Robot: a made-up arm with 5 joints.
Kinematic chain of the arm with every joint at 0, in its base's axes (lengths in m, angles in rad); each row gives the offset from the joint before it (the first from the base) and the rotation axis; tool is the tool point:
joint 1: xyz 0 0 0.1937 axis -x
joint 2: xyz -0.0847 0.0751 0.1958 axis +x
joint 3: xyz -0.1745 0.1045 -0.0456 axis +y
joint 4: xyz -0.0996 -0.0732 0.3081 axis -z
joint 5: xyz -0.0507 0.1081 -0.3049 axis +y
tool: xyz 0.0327 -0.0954 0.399
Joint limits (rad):
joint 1: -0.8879..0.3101
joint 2: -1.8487..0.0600
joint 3: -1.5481..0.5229
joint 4: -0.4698..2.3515
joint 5: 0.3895..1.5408
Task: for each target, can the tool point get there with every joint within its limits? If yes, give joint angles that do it. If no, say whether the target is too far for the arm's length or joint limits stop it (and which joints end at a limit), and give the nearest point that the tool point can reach.
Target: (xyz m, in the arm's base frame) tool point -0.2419 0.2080 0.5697
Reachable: yes | joints 0.0989 -0.8884 -0.8856 0.4367 1.1366
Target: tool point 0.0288 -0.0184 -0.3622
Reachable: no: joint limits stop it (at a limit: joint 1, joint 3, joint 4, joint 5) | nearest point -0.2493 -0.0531 -0.0653 | short by 0.408 m
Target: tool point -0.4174 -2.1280 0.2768
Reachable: no: too far | nearest point -0.2941 -0.5460 0.3421 | short by 1.588 m
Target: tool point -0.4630 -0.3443 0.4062
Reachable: yes | joints -0.6023 -0.2195 0.0986 1.9862 1.1323
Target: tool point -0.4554 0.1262 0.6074
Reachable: yes | joints -0.2972 -0.7682 -0.8420 0.2093 0.5261
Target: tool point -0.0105 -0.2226 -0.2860
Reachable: no: joint limits stop it (at a limit: joint 1, joint 3, joint 4, joint 5) | nearest point -0.2493 -0.1825 -0.0614 | short by 0.330 m
